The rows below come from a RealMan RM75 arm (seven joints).
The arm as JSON. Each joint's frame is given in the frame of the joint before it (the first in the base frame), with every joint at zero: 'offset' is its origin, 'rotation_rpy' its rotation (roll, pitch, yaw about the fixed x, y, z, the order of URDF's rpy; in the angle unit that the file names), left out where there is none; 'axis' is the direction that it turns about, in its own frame. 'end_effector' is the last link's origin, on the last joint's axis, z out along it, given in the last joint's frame.
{
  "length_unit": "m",
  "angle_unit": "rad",
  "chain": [
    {
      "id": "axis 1",
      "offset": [
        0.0,
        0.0,
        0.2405
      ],
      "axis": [
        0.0,
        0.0,
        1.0
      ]
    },
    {
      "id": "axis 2",
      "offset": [
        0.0,
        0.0,
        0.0
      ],
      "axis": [
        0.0,
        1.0,
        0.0
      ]
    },
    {
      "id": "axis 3",
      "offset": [
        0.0,
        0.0,
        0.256
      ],
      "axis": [
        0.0,
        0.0,
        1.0
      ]
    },
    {
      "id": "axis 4",
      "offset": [
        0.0,
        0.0,
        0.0
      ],
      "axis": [
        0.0,
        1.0,
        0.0
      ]
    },
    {
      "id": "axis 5",
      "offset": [
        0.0,
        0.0,
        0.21
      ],
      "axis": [
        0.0,
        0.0,
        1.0
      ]
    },
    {
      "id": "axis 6",
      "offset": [
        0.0,
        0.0,
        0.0
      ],
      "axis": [
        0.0,
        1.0,
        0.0
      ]
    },
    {
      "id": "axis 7",
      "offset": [
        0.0,
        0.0,
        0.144
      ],
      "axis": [
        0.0,
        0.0,
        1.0
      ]
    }
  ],
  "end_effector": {
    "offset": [
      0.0,
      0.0,
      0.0
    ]
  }
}
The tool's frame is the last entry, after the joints.
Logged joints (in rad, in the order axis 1, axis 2, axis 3, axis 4, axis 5, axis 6, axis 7), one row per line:
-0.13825, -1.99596, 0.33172, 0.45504, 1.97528, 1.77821, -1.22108
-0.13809, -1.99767, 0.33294, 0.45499, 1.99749, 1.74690, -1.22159
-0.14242, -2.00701, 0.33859, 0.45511, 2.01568, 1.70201, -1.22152
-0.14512, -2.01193, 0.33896, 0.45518, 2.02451, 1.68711, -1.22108
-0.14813, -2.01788, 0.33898, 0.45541, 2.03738, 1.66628, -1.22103
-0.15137, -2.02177, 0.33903, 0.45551, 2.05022, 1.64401, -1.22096
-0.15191, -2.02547, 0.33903, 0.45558, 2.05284, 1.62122, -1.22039
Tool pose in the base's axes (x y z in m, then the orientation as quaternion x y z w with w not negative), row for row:
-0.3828, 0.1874, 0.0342, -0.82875, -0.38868, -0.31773, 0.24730
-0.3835, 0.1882, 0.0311, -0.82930, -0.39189, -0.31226, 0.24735
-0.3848, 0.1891, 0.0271, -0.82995, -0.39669, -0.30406, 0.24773
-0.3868, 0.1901, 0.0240, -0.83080, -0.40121, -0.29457, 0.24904
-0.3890, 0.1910, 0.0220, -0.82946, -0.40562, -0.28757, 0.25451
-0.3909, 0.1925, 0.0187, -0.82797, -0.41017, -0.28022, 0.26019
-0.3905, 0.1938, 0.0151, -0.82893, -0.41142, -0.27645, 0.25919
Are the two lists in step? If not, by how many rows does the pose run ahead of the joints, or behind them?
The pose runs 2 rows ahead of the joints: the pose in row i belongs to the joints in row i + 2.
